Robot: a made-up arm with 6 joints.
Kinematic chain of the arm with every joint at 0, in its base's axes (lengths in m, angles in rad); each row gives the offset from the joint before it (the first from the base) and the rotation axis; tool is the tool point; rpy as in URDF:
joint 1: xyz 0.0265 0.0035 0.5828 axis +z
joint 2: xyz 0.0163 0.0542 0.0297 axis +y
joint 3: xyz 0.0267 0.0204 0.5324 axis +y
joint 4: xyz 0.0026 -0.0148 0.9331 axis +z
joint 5: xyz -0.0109 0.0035 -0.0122 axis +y
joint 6: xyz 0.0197 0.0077 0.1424 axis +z
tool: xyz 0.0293 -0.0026 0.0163 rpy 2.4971 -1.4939 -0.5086
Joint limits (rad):
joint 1: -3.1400..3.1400
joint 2: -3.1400..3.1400
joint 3: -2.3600..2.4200
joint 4: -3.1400..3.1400
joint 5: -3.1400..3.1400
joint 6: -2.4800..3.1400
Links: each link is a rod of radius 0.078 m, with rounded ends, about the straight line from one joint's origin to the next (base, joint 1, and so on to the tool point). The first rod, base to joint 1, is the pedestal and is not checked.
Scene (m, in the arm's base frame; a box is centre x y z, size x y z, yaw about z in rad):
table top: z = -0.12
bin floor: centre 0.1 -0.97 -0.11 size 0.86 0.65 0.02 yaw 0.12
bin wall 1: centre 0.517 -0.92 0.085 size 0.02 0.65 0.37 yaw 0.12
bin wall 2: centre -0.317 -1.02 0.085 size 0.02 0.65 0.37 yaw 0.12
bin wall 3: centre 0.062 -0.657 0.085 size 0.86 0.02 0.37 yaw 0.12
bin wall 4: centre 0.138 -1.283 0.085 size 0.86 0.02 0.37 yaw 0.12
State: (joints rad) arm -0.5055 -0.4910 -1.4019 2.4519 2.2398 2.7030
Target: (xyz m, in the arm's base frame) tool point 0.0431 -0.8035 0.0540
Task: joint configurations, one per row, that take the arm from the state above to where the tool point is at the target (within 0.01 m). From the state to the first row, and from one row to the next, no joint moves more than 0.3 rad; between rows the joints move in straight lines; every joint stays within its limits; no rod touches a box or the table.
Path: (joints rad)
1: -0.2327 -0.5028 -1.4385 2.4971 2.2485 2.6936
2: 0.0400 -0.5146 -1.4751 2.5424 2.2573 2.6842
3: 0.3128 -0.5264 -1.5117 2.5876 2.2660 2.6749
4: 0.5855 -0.5382 -1.5483 2.6328 2.2748 2.6655
5: 0.8583 -0.5500 -1.5849 2.6781 2.2835 2.6561
6: 1.1310 -0.5618 -1.6215 2.7233 2.2922 2.6467
7: 1.4038 -0.5736 -1.6580 2.7685 2.3010 2.6374
8: 1.6765 -0.5854 -1.6946 2.8138 2.3097 2.6280
9: 1.6798 -0.7857 -1.5966 2.8095 2.2455 2.6357
10: 1.6831 -0.9860 -1.4986 2.8052 2.1812 2.6434
11: 1.6864 -1.1863 -1.4006 2.8009 2.1170 2.6511

